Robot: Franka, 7 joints.
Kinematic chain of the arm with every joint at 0, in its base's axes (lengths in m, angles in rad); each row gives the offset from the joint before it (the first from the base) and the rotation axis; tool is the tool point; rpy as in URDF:
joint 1: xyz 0 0 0.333 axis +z
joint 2: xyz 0 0 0 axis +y
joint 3: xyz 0 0 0.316 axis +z
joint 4: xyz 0.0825 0 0 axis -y
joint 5: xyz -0.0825 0 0.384 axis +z
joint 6: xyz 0 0 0 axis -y
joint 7: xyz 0.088 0 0 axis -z
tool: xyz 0 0 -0.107 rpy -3.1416 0 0
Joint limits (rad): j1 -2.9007..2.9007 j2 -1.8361..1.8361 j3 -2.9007..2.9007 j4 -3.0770..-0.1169 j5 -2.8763..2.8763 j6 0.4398..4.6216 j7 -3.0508..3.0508
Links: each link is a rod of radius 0.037 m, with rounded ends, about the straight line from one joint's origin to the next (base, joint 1, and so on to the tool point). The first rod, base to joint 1, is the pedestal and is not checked.
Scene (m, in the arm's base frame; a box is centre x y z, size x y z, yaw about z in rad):
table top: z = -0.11
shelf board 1: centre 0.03 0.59 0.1 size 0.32 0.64 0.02 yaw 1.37
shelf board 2: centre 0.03 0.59 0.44 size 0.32 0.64 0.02 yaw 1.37
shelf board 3: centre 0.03 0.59 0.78 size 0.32 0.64 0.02 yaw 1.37
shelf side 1: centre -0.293 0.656 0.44 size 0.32 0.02 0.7 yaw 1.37
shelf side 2: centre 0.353 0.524 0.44 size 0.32 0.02 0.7 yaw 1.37
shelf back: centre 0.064 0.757 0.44 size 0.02 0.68 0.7 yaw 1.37
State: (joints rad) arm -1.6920 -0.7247 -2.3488 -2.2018 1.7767 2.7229 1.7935
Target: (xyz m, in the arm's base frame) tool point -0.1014 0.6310 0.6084
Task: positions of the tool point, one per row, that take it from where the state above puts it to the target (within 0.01 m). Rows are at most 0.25 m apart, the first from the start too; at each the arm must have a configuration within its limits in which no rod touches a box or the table.
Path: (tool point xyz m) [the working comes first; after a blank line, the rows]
Joints at the target: -1.9280 -0.1284 -2.5246 -1.6622 1.7353 2.7585 1.7935
Straight joint move there: touches shelf board 2, shelf side 1.

1: -0.4275 0.3701 0.2485
2: -0.5251 0.2729 0.3870
3: -0.5806 0.1077 0.5129
4: -0.4756 0.2535 0.5325
5: -0.3235 0.3400 0.5712
6: -0.1587 0.3497 0.6084
7: -0.1693 0.4420 0.6225
8: -0.1510 0.5381 0.6237
9: -0.1014 0.6310 0.6084

